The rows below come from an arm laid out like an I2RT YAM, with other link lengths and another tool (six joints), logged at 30 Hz.
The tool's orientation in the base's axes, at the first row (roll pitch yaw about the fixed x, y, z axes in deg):
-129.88, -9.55, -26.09
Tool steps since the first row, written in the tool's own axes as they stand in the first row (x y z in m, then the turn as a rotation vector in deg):
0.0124, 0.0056, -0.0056, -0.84, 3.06, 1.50
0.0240, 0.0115, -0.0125, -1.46, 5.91, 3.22
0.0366, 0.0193, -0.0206, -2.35, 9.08, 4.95
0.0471, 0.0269, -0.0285, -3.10, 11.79, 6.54
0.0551, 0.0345, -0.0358, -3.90, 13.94, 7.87
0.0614, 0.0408, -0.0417, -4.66, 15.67, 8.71
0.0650, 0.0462, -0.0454, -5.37, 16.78, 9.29
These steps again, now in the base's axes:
0.0076, -0.0125, 0.0014, -0.61, -0.61, -3.40
0.0139, -0.0257, 0.0032, -0.89, -1.03, -6.75
0.0203, -0.0413, 0.0045, -1.46, -1.54, -10.39
0.0249, -0.0557, 0.0055, -1.89, -1.90, -13.57
0.0275, -0.0687, 0.0057, -2.38, -2.06, -16.17
0.0295, -0.0792, 0.0057, -2.98, -2.28, -18.14
0.0302, -0.0865, 0.0045, -3.55, -2.31, -19.46

